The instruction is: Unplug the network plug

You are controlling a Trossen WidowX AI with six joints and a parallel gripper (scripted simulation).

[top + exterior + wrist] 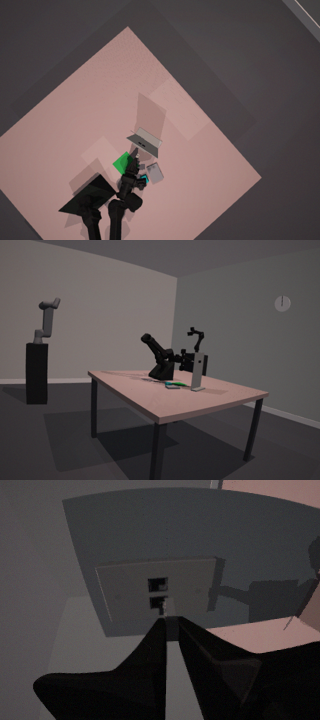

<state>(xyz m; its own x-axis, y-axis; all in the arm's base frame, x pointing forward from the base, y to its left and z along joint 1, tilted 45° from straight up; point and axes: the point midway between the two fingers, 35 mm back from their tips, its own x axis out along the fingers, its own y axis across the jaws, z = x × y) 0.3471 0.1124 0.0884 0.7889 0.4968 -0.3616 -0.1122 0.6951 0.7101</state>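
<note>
The green marked square is 230 mm below my gripper tip, 130 mm behind it and 20 mm to the right of it. The rest, counted from my gripper tip: grey network plug: 10 mm ahead; flat grey slab: 220 mm below, 160 mm to the right, 10 mm behind; upright grey panel: 90 mm below, 60 mm ahead, 30 mm to the left.
</note>
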